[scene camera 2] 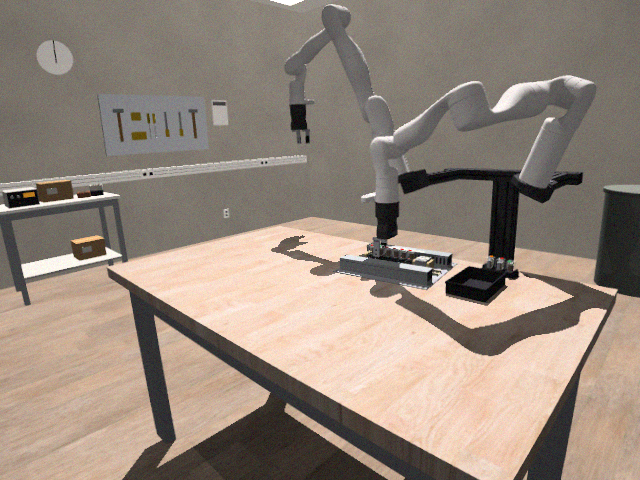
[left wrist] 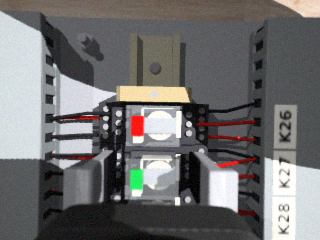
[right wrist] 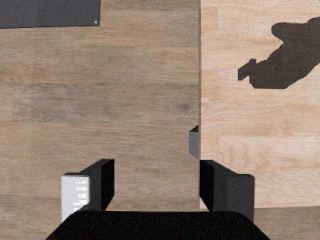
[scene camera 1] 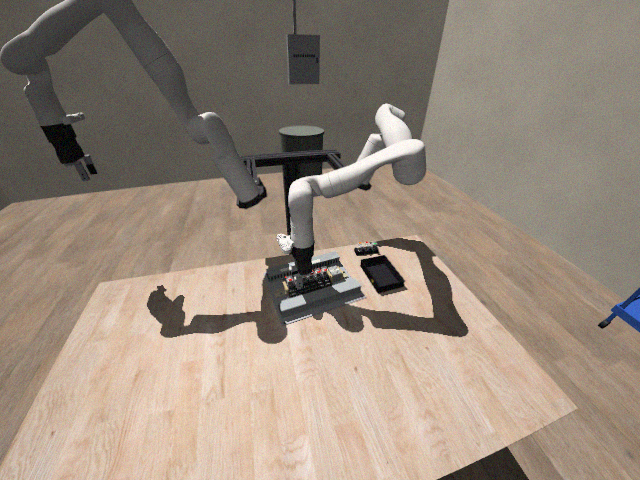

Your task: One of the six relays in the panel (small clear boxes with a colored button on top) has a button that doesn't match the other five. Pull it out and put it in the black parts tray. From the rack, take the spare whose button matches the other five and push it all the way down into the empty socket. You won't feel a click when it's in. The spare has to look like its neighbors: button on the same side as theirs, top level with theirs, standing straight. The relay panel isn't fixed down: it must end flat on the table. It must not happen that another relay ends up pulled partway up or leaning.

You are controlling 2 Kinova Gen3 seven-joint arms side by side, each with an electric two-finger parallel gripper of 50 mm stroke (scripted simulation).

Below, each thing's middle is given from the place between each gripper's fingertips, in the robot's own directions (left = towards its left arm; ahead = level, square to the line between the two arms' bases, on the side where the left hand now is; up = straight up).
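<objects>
From my left hand (scene camera 2: 380,254): relay panel (scene camera 1: 316,297), 30 mm below, 60 mm to the left; black parts tray (scene camera 2: 473,276), 40 mm below, 340 mm to the left, 50 mm ahead. Relay panel nearest to my left hand of the things named here, going by their middles.
My right gripper (scene camera 1: 90,177): 40 cm above the relay panel, 35 cm short of it, 69 cm to the right of it. From my right hand, black parts tray: 41 cm below, 40 cm ahead, 96 cm to the left. By its middle, the tray is nearer to my left hand than to my right gripper.
</objects>
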